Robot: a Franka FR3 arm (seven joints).
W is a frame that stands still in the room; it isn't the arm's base.
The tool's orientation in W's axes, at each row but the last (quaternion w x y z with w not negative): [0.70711, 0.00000, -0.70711, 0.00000]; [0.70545, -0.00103, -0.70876, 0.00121]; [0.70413, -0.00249, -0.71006, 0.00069]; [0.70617, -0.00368, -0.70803, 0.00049]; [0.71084, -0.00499, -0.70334, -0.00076]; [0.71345, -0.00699, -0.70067, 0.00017]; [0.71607, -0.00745, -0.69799, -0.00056]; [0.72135, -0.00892, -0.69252, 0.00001]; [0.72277, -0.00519, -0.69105, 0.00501]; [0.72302, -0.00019, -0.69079, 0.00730]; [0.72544, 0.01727, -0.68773, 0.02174]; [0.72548, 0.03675, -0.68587, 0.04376]
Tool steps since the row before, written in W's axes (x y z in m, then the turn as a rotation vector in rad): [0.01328, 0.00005, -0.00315, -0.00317, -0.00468, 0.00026]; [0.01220, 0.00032, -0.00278, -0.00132, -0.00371, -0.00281]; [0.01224, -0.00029, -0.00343, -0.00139, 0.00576, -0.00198]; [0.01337, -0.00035, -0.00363, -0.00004, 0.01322, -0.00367]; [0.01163, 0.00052, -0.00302, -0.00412, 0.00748, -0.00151]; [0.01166, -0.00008, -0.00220, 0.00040, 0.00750, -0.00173]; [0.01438, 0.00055, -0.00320, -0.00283, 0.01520, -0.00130]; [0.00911, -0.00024, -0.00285, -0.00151, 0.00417, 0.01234]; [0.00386, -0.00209, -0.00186, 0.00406, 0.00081, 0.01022]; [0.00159, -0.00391, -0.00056, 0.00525, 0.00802, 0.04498]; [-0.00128, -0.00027, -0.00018, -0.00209, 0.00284, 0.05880]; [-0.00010, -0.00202, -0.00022, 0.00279, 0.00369, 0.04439]
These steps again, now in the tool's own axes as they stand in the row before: [-0.00315, 0.00005, -0.01328, 0.00026, -0.00468, 0.00317]; [-0.00284, 0.00033, -0.01219, -0.00282, -0.00370, 0.00133]; [-0.00353, -0.00024, -0.01221, -0.00194, 0.00577, 0.00142]; [-0.00367, -0.00027, -0.01336, -0.00359, 0.01324, 0.00011]; [-0.00289, 0.00063, -0.01166, -0.00151, 0.00746, 0.00416]; [-0.00199, 0.00005, -0.01170, -0.00165, 0.00752, -0.00036]; [-0.00283, 0.00074, -0.01445, -0.00123, 0.01518, 0.00297]; [-0.00248, -0.00009, -0.00922, 0.01232, 0.00399, 0.00206]; [-0.00171, -0.00206, -0.00394, 0.01040, 0.00066, -0.00360]; [-0.00053, -0.00392, -0.00158, 0.04526, 0.00750, -0.00327]; [-0.00025, -0.00020, 0.00128, 0.05863, 0.00267, 0.00507]; [-0.00025, -0.00199, 0.00032, 0.04452, 0.00305, -0.00068]
